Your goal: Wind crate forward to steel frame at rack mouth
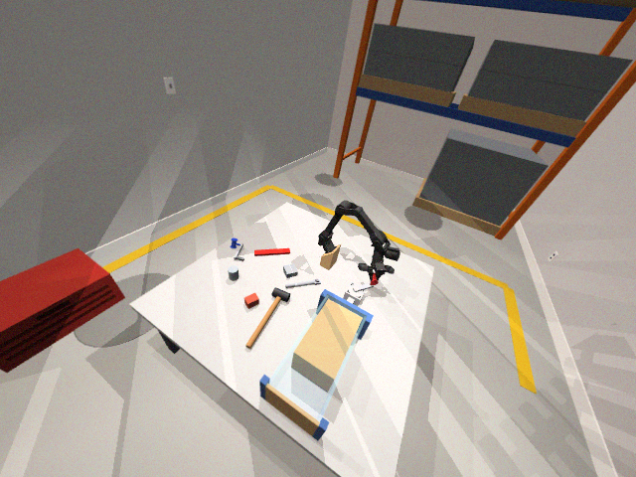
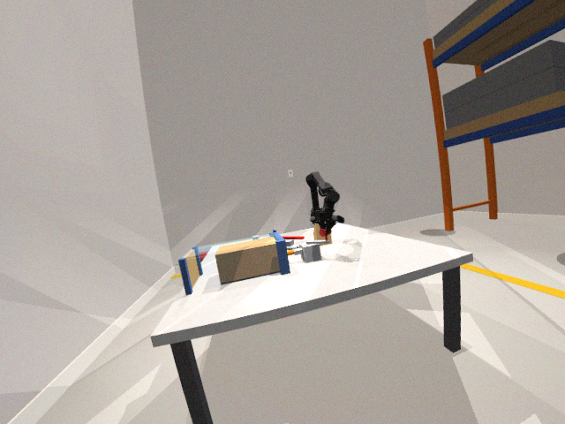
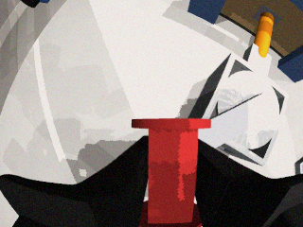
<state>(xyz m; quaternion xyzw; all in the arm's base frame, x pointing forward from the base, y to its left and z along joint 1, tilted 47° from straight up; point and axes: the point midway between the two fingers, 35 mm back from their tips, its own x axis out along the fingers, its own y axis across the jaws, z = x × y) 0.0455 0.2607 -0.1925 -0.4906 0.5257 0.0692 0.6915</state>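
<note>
Now: gripper tip 3 cm to the left of the red-knobbed winch handle, 3 cm above it and 2 cm short of it. Also, from my gripper tip: grey hand winch (10 cm below, 7 cm to the right, 6 cm ahead); then red knob (1 cm to the right, 1 cm behind); then frame (24 cm ahead, 3 cm to the right, 3 cm below).
</note>
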